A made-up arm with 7 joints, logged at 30 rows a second.
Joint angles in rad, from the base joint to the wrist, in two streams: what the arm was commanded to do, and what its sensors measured. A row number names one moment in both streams.
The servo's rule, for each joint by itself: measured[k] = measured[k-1] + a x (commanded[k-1-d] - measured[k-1]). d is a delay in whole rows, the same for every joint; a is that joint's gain. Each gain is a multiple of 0.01, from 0.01 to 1. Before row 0 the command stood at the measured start. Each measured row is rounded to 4 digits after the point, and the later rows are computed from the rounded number. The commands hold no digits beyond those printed.
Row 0, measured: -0.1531, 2.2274, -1.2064, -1.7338, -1.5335, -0.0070, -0.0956
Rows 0 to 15, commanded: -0.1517, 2.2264, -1.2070, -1.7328, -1.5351, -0.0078, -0.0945; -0.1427, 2.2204, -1.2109, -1.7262, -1.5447, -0.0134, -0.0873; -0.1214, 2.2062, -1.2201, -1.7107, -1.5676, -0.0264, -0.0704; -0.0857, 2.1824, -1.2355, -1.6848, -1.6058, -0.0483, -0.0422; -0.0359, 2.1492, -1.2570, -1.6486, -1.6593, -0.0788, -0.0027; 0.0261, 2.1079, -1.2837, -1.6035, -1.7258, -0.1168, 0.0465; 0.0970, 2.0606, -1.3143, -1.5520, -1.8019, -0.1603, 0.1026; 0.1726, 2.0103, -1.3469, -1.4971, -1.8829, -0.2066, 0.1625; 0.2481, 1.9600, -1.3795, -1.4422, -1.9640, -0.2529, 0.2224; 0.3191, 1.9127, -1.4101, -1.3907, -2.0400, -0.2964, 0.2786; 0.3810, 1.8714, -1.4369, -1.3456, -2.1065, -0.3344, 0.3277; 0.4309, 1.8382, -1.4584, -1.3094, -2.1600, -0.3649, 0.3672; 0.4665, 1.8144, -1.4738, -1.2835, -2.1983, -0.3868, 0.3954; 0.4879, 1.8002, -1.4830, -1.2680, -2.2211, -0.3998, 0.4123; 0.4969, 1.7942, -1.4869, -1.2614, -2.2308, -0.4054, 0.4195; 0.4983, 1.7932, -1.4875, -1.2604, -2.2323, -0.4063, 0.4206
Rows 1 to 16, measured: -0.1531, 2.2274, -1.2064, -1.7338, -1.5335, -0.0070, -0.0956; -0.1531, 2.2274, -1.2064, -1.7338, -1.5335, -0.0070, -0.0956; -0.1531, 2.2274, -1.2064, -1.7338, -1.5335, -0.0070, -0.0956; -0.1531, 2.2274, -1.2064, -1.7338, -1.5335, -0.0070, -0.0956; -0.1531, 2.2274, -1.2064, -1.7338, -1.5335, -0.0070, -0.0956; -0.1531, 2.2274, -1.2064, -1.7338, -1.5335, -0.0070, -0.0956; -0.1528, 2.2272, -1.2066, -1.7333, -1.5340, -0.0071, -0.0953; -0.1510, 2.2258, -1.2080, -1.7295, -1.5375, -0.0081, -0.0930; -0.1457, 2.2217, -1.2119, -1.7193, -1.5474, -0.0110, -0.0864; -0.1349, 2.2134, -1.2195, -1.7007, -1.5667, -0.0170, -0.0736; -0.1171, 2.1999, -1.2315, -1.6726, -1.5973, -0.0269, -0.0530; -0.0913, 2.1806, -1.2482, -1.6353, -1.6397, -0.0413, -0.0241; -0.0574, 2.1554, -1.2694, -1.5903, -1.6932, -0.0603, 0.0126; -0.0160, 2.1249, -1.2942, -1.5400, -1.7558, -0.0837, 0.0561; 0.0315, 2.0903, -1.3215, -1.4872, -1.8245, -0.1108, 0.1043; 0.0833, 2.0530, -1.3499, -1.4351, -1.8956, -0.1405, 0.1548
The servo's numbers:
d 6
a 0.18 0.21 0.32 0.54 0.33 0.16 0.29

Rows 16 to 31, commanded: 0.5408, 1.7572, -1.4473, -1.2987, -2.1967, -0.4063, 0.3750; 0.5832, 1.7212, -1.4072, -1.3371, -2.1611, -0.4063, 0.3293; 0.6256, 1.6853, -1.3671, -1.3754, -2.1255, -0.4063, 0.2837; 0.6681, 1.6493, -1.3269, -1.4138, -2.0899, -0.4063, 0.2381; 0.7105, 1.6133, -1.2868, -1.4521, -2.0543, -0.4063, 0.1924; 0.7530, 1.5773, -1.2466, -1.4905, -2.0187, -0.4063, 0.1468; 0.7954, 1.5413, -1.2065, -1.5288, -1.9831, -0.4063, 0.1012; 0.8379, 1.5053, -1.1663, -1.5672, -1.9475, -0.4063, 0.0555; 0.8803, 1.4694, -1.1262, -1.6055, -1.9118, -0.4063, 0.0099; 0.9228, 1.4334, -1.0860, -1.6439, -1.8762, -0.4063, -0.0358; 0.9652, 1.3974, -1.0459, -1.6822, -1.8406, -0.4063, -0.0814; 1.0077, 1.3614, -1.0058, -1.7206, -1.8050, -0.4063, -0.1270; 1.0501, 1.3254, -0.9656, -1.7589, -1.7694, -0.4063, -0.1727; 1.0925, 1.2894, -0.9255, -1.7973, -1.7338, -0.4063, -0.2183; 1.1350, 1.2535, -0.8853, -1.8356, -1.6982, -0.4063, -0.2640; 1.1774, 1.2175, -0.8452, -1.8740, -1.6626, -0.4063, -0.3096
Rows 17 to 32, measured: 0.1369, 2.0149, -1.3777, -1.3868, -1.9652, -0.1715, 0.2049; 0.1898, 1.9778, -1.4035, -1.3450, -2.0295, -0.2024, 0.2520; 0.2396, 1.9435, -1.4260, -1.3118, -2.0852, -0.2319, 0.2936; 0.2843, 1.9134, -1.4442, -1.2881, -2.1300, -0.2588, 0.3280; 0.3226, 1.8884, -1.4579, -1.2737, -2.1633, -0.2823, 0.3545; 0.3542, 1.8684, -1.4674, -1.2665, -2.1861, -0.3021, 0.3737; 0.3878, 1.8450, -1.4610, -1.2839, -2.1896, -0.3188, 0.3741; 0.4230, 1.8190, -1.4438, -1.3126, -2.1802, -0.3328, 0.3611; 0.4595, 1.7909, -1.4193, -1.3465, -2.1621, -0.3446, 0.3387; 0.4970, 1.7612, -1.3897, -1.3828, -2.1383, -0.3545, 0.3095; 0.5354, 1.7301, -1.3568, -1.4202, -2.1106, -0.3628, 0.2755; 0.5746, 1.6980, -1.3215, -1.4582, -2.0803, -0.3698, 0.2382; 0.6143, 1.6651, -1.2847, -1.4963, -2.0482, -0.3756, 0.1985; 0.6545, 1.6315, -1.2468, -1.5346, -2.0150, -0.3805, 0.1570; 0.6951, 1.5975, -1.2082, -1.5729, -1.9809, -0.3846, 0.1143; 0.7361, 1.5630, -1.1691, -1.6112, -1.9463, -0.3881, 0.0708
